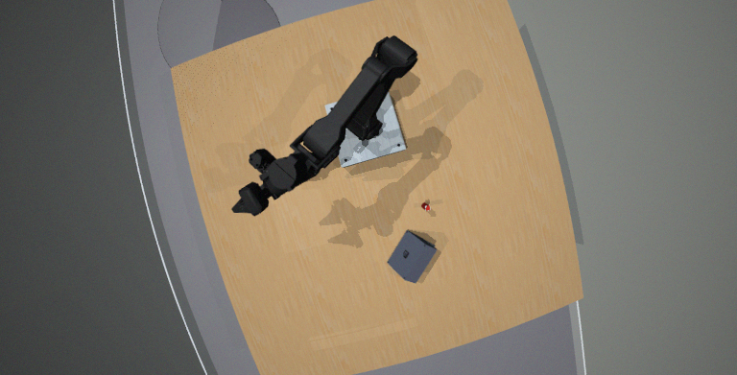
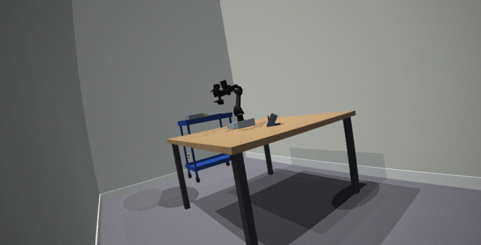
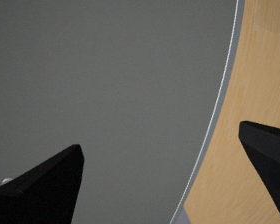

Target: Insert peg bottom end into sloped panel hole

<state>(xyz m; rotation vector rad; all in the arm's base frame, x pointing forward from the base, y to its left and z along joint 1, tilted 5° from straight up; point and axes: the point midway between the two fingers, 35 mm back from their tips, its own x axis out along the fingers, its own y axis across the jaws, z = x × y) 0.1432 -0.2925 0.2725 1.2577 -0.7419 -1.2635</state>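
Right now the red peg is 46 cm to the left of my gripper tip, 27 cm below it and 16 cm ahead of it. Also, from my gripper tip: sloped panel (37 cm to the left, 30 cm ahead, 28 cm below).
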